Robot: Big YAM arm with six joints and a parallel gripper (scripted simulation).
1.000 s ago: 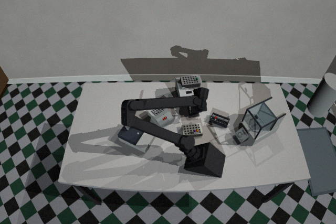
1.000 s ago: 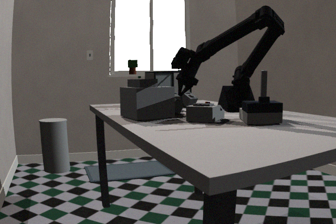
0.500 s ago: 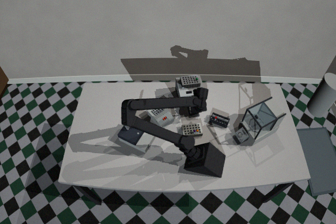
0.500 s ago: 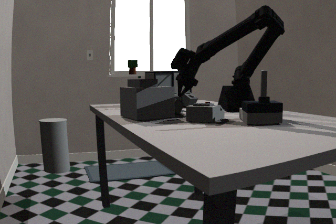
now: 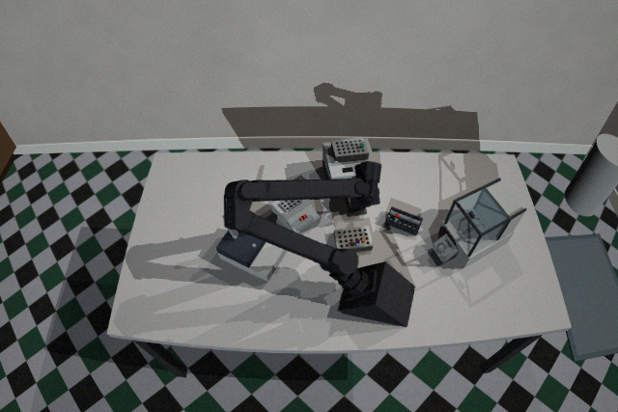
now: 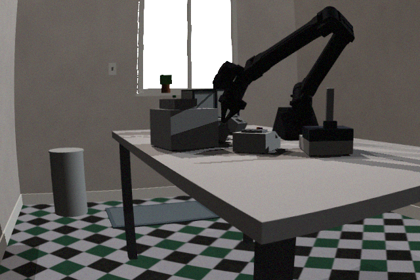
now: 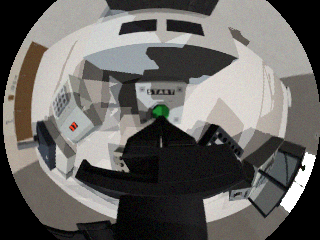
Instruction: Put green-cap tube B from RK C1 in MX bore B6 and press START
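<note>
My gripper is now 130 mm past the tube rack RK, 10 mm to the right of it and 70 mm above it. Also, from my hand: tube B 190 mm ahead, 10 mm to the left, 70 mm above; green start key 10 mm ahead, 20 mm below; magnet block MG 30 mm behind, 180 mm to the right, 60 mm below.
</note>
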